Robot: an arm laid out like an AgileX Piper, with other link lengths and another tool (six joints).
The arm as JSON. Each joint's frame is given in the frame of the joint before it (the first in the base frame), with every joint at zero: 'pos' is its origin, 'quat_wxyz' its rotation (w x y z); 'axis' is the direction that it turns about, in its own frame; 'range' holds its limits. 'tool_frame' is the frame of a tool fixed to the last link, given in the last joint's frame.
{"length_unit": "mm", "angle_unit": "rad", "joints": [
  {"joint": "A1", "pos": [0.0, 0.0, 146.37], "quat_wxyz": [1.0, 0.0, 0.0, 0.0], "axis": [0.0, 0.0, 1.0], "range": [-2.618, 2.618]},
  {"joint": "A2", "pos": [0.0, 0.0, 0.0], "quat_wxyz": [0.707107, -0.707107, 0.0, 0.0], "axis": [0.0, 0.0, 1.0], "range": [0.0, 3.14]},
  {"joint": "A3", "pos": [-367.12, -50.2, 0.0], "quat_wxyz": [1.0, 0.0, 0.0, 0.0], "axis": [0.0, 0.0, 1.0], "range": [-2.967, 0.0]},
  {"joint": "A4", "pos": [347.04, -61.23, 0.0], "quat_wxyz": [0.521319, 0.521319, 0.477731, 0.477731], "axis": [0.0, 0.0, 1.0], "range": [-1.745, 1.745]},
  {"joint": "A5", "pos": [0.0, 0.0, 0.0], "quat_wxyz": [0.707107, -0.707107, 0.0, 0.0], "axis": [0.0, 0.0, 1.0], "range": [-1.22, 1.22]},
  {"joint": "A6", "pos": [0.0, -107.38, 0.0], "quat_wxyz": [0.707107, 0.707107, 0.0, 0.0], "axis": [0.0, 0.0, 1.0], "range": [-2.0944, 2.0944]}
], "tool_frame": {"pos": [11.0, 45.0, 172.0], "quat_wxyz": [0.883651, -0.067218, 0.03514, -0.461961]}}
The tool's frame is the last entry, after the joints.
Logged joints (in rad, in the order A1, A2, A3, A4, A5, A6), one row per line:
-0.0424, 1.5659, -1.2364, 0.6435, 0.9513, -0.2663
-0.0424, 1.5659, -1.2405, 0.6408, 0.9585, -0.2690
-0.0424, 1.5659, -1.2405, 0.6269, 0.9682, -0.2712
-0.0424, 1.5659, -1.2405, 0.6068, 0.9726, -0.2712
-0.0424, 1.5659, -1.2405, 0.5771, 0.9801, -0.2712
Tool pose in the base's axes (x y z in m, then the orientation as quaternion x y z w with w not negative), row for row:
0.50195, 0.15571, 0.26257, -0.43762, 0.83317, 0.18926, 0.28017
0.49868, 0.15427, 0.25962, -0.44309, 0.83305, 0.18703, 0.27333
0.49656, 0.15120, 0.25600, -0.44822, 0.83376, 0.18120, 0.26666
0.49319, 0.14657, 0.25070, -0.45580, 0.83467, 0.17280, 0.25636
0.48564, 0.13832, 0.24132, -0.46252, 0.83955, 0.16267, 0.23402
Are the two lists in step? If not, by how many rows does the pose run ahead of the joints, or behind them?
The pose runs 1 row ahead of the joints: the pose in row i belongs to the joints in row i + 1.
